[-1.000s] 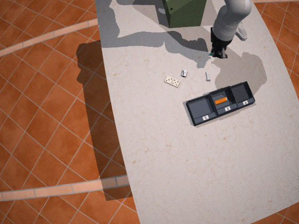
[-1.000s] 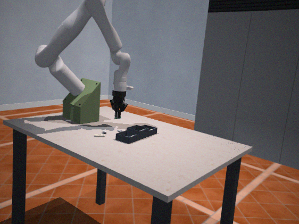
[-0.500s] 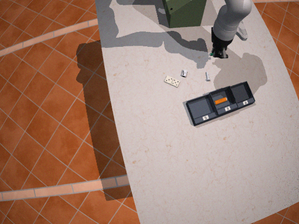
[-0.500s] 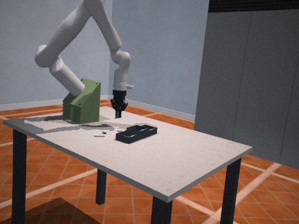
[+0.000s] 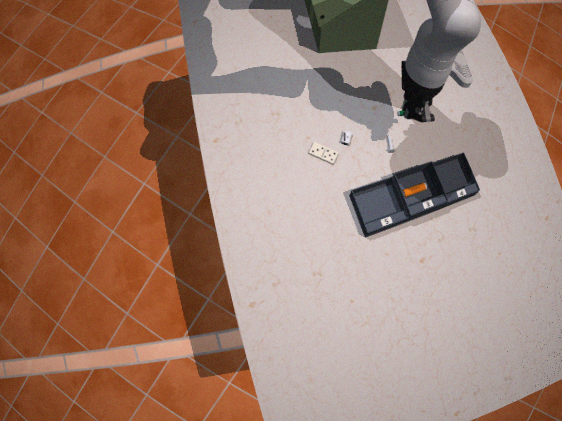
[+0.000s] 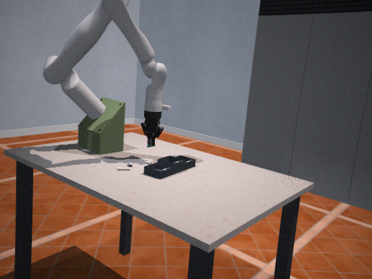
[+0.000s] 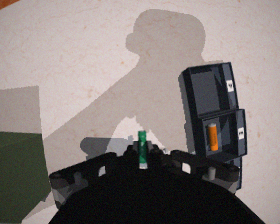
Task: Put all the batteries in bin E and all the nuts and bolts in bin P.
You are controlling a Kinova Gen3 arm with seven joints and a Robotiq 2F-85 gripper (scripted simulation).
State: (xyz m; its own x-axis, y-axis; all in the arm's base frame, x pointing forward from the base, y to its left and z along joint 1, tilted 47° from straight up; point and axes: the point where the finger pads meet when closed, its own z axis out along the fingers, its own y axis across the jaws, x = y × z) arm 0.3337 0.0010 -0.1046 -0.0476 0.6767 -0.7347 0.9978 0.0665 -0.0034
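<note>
Now: hand 140 mm short of the bin tray and 70 mm above it. The rest, counted from my hand: green battery (20 mm below); metal nut (120 mm to the right, 80 mm below, 20 mm ahead); bolt (80 mm below, 40 mm ahead, 30 mm to the right).
</note>
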